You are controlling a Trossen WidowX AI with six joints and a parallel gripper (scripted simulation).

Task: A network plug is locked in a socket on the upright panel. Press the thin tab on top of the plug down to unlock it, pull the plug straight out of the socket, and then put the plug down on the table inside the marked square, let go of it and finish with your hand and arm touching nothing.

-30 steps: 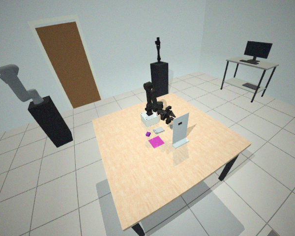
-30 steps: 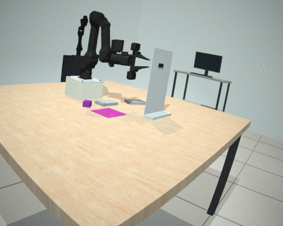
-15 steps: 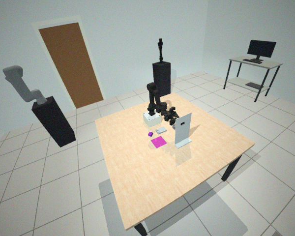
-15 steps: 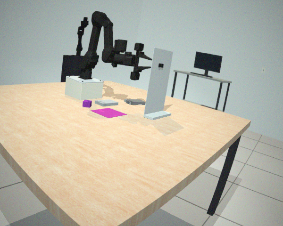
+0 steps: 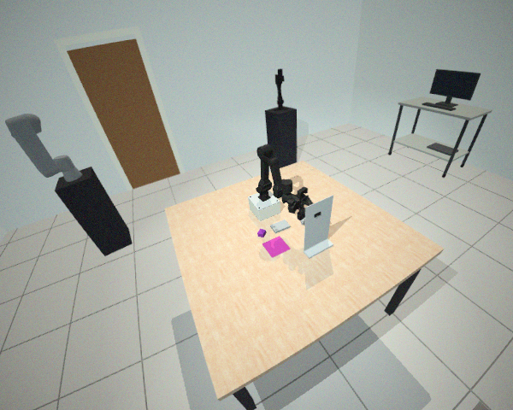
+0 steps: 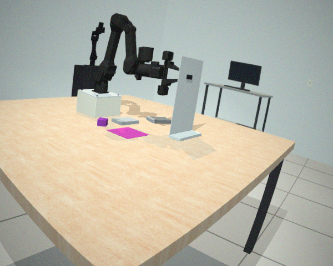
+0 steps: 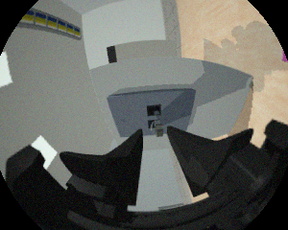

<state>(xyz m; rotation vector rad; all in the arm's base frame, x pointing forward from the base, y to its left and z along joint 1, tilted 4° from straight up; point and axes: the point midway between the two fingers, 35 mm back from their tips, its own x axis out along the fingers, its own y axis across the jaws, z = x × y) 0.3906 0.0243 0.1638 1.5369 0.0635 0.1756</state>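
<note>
Now: the network plug 10 mm ahead of my gripper tip. Round my gripper tip: upright panel 30 mm ahead, 10 mm to the right, 100 mm below; then magenta marked square 120 mm behind, 180 mm to the right, 240 mm below.
</note>
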